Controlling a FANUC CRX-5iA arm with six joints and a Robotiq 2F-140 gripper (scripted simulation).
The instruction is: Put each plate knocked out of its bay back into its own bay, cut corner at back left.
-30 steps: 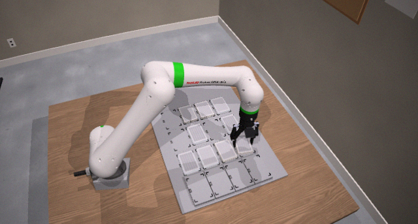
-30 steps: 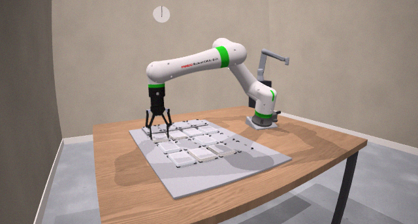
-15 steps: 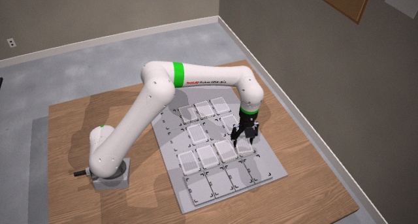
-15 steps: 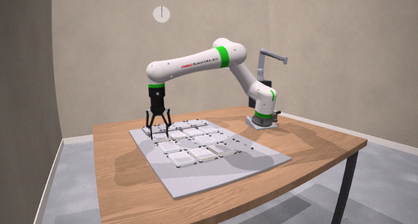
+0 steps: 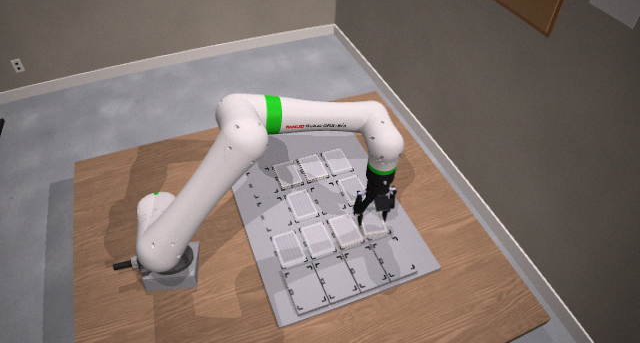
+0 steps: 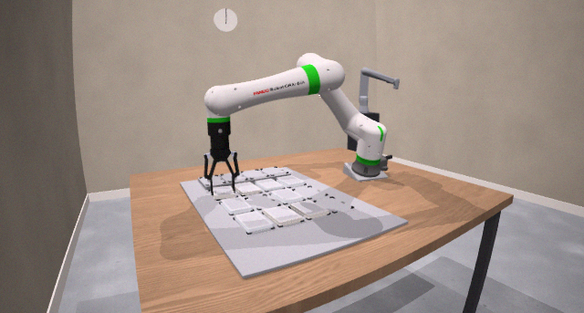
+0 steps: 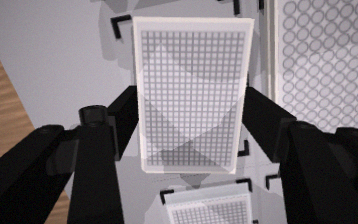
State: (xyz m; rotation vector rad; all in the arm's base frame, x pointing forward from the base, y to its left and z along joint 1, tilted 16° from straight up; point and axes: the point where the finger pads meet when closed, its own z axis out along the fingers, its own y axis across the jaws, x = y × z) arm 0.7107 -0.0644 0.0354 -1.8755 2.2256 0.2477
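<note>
Right now the sealed 384-well plate is 20 mm below my hand.
</note>
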